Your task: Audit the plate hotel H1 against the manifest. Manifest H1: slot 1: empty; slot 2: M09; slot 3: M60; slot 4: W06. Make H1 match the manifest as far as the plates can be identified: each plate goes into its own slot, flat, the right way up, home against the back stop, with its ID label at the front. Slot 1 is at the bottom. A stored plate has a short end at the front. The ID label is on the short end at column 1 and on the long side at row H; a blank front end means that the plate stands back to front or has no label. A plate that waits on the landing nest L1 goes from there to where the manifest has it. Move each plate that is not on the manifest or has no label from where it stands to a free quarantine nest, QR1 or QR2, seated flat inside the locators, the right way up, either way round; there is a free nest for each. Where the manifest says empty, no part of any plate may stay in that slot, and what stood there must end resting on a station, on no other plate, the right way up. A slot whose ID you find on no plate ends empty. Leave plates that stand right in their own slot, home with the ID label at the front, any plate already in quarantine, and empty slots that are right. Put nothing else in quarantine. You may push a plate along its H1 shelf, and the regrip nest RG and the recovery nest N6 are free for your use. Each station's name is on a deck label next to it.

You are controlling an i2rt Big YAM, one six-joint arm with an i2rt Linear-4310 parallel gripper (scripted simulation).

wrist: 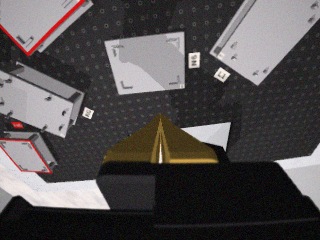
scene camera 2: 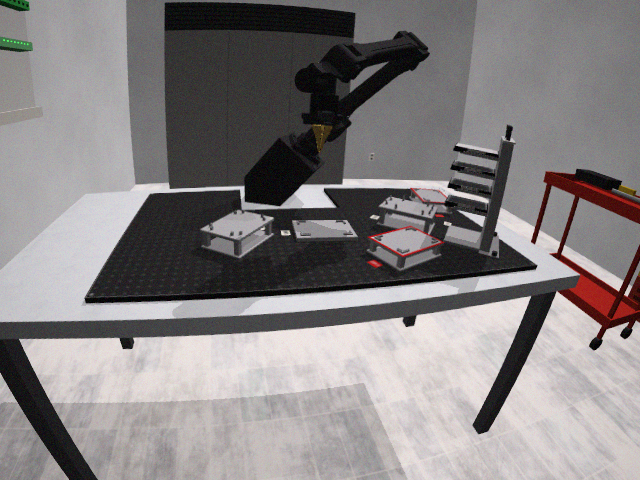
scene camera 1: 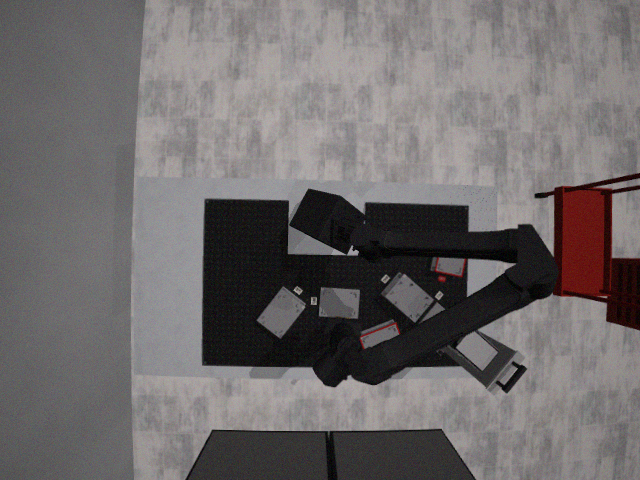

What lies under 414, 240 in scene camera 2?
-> A red-framed quarantine nest.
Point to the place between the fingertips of my gripper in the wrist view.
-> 160, 119
